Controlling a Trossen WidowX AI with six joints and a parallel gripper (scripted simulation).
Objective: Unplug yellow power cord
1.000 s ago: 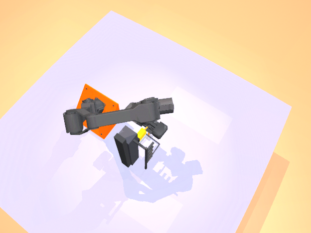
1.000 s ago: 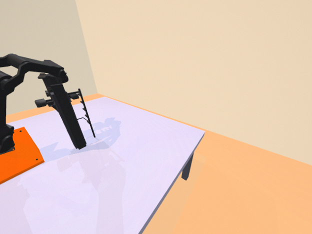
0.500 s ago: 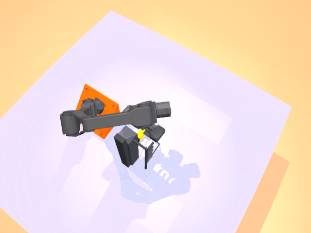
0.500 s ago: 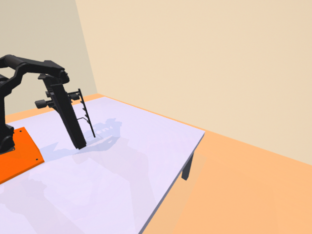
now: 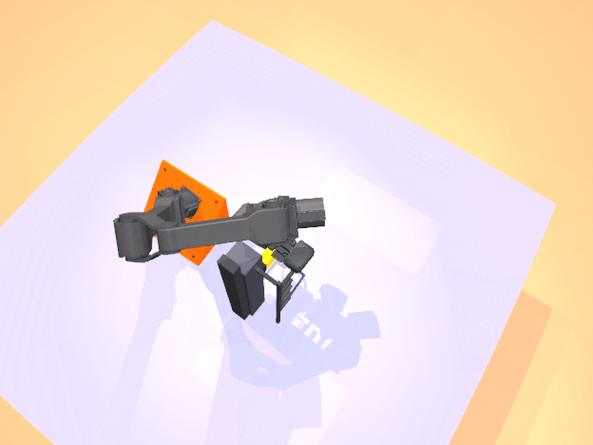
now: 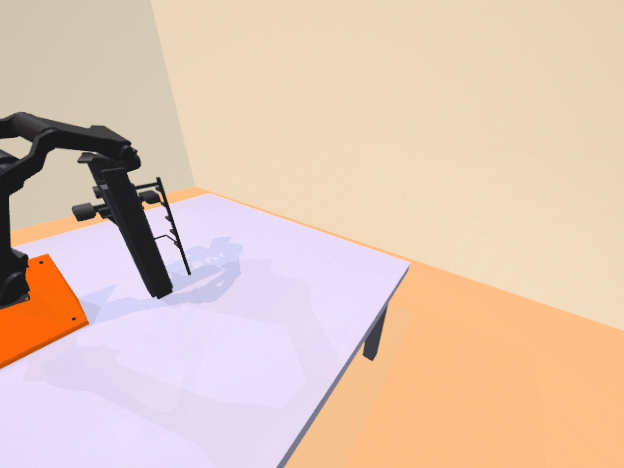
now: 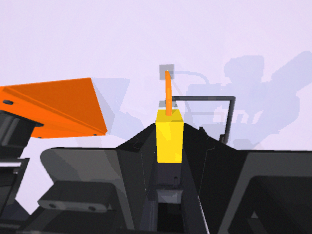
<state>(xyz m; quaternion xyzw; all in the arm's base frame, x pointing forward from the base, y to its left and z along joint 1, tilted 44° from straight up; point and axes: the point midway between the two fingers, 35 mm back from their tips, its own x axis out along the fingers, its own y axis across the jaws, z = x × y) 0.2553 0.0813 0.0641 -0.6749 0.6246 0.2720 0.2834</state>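
My gripper tip is now 30 mm to the left of the yellow plug.
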